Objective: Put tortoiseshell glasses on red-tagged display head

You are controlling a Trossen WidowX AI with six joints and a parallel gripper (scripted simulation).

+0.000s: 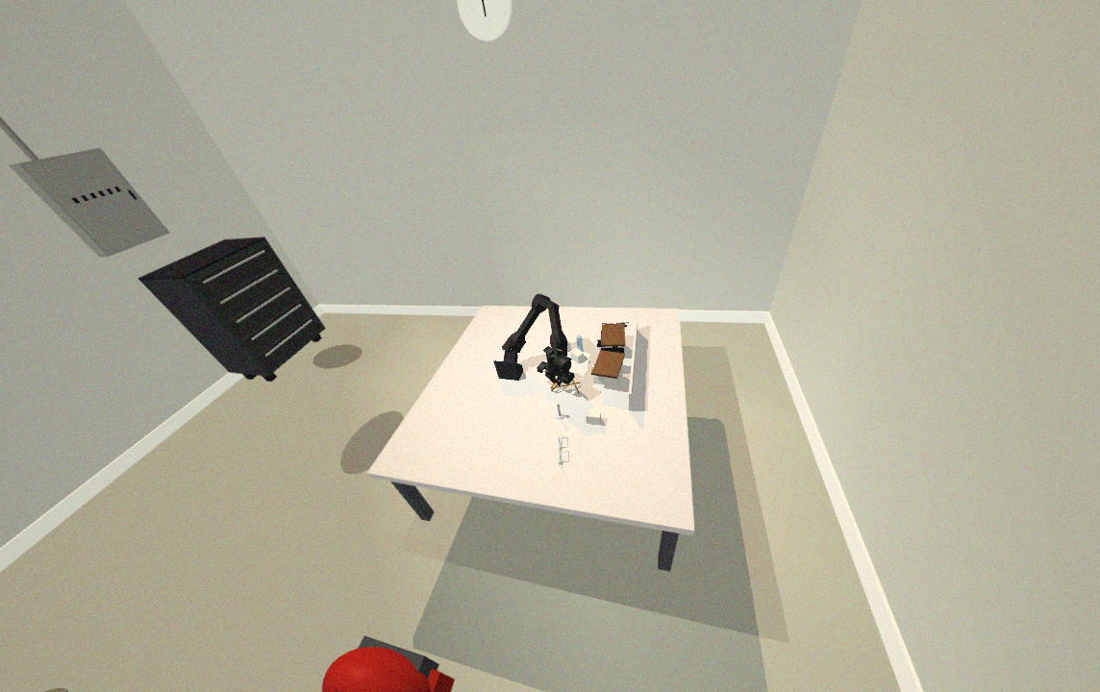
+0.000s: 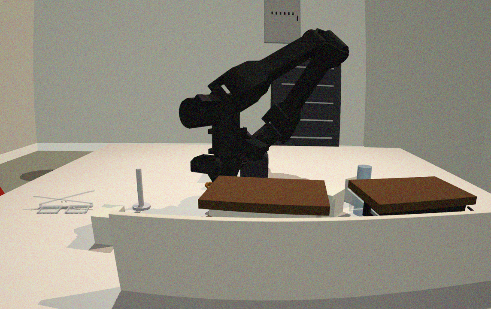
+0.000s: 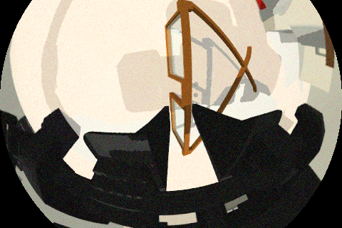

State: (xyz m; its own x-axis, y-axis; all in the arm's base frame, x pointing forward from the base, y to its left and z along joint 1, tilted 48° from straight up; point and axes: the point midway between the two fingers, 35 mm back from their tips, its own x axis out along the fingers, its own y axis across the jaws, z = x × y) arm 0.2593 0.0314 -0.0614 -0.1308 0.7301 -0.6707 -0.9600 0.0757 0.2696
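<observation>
Now: the round base 17 cm to the right of my gripper tip, 8 cm ahead of it and 1 cm above it. The rest, counted from my gripper tip: pale blue cylinder (29 cm to the left, 4 cm above, 2 cm ahead); then curved white wall (32 cm ahead, 24 cm to the left, 4 cm above).
</observation>
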